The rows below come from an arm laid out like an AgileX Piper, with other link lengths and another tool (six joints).
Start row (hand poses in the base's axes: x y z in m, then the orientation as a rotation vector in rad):
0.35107 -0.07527 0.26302 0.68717 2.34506 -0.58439
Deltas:
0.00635 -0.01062 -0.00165 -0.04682 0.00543 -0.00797
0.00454 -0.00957 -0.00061 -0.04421 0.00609 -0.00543
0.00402 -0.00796 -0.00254 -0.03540 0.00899 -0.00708
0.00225 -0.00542 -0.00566 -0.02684 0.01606 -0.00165
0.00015 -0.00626 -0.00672 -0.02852 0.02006 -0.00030
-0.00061 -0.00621 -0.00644 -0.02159 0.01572 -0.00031
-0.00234 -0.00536 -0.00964 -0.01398 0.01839 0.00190
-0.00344 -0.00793 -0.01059 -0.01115 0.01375 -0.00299
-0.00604 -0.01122 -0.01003 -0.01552 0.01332 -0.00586
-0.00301 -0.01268 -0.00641 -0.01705 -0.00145 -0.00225
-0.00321 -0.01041 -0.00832 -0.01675 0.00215 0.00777
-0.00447 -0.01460 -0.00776 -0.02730 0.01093 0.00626
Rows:
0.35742 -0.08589 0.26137 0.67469 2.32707 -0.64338
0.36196 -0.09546 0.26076 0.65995 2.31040 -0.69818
0.36598 -0.10342 0.25822 0.65038 2.29960 -0.74503
0.36823 -0.10884 0.25256 0.63636 2.29993 -0.78324
0.36838 -0.11510 0.24584 0.61873 2.30267 -0.82462
0.36777 -0.12131 0.23940 0.60517 2.30483 -0.85626
0.36543 -0.12667 0.22976 0.59130 2.31363 -0.87980
0.36199 -0.13460 0.21917 0.58586 2.31922 -0.90026
0.35595 -0.14582 0.20914 0.58213 2.32146 -0.92674
0.35294 -0.15850 0.20273 0.57831 2.30984 -0.94593
0.34973 -0.16891 0.19441 0.56126 2.30228 -0.96180
0.34526 -0.18351 0.18665 0.53844 2.29571 -0.99415

